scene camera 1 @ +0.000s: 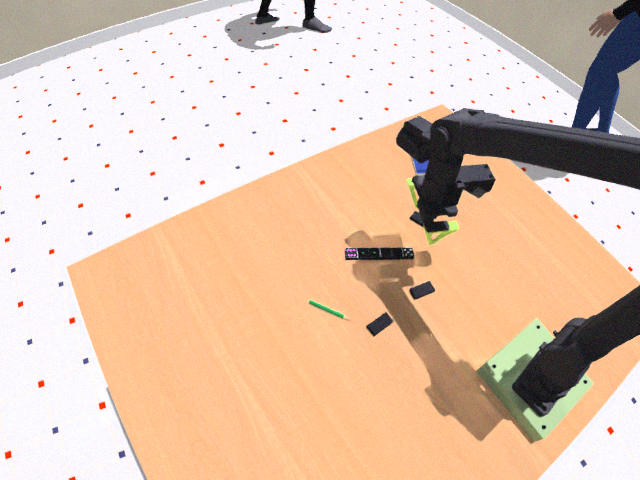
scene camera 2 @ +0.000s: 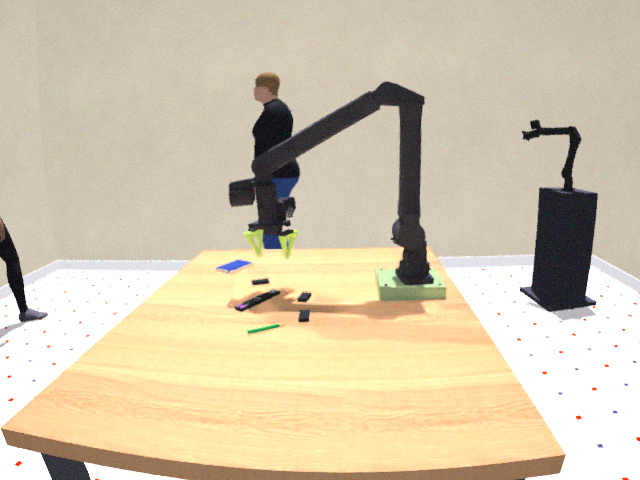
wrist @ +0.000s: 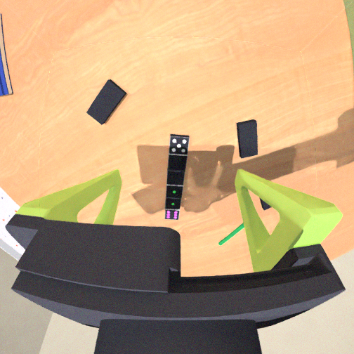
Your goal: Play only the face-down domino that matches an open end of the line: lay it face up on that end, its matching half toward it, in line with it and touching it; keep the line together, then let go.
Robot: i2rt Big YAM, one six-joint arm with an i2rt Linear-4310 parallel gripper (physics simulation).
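Frame: origin at the arm's base, x ahead, y left, z up, level; centimetres.
Where they show: gripper, fingertip midpoint: (scene camera 1: 424,225) (scene camera 2: 273,257); arm's base, link origin: (scene camera 1: 541,382) (scene camera 2: 413,278).
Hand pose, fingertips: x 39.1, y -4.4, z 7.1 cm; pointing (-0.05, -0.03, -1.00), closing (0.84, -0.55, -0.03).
Observation:
Things, the pixels of their top centre, and the offset from my fingertips.
- green pencil, top centre: (scene camera 1: 330,310) (scene camera 2: 267,326) dx +1.2, dy +24.5, dz -9.8 cm
- blue book, top centre: (scene camera 1: 433,163) (scene camera 2: 234,264) dx +15.1, dy -26.3, dz -9.6 cm
The face-up line of dominoes (scene camera 1: 378,253) (scene camera 2: 257,300) (wrist: 176,177) lies straight and touching, with a white many-pip half at one end, a magenta many-pip half at the other, and blank and green single-pip halves between. Face-down dominoes lie apart from it: one (scene camera 1: 416,219) (scene camera 2: 260,281) (wrist: 106,102) beyond the white end, partly hidden by the gripper in scene camera 1; one (scene camera 1: 422,289) (scene camera 2: 304,297) (wrist: 247,139) on the base side; one (scene camera 1: 379,323) (scene camera 2: 303,315) (wrist: 265,204) near the pencil, mostly behind a finger in the wrist view. My gripper (scene camera 1: 423,223) (scene camera 2: 273,255) (wrist: 178,175) is open, empty, high above the table.
A green pencil (scene camera 1: 326,308) (scene camera 2: 263,328) (wrist: 231,234) lies near the third face-down domino. A blue book (scene camera 1: 420,164) (scene camera 2: 234,266) (wrist: 4,75) lies toward the far table edge. The arm stands on a pale green base plate (scene camera 1: 509,351) (scene camera 2: 410,292). The arm's shadow crosses the line.

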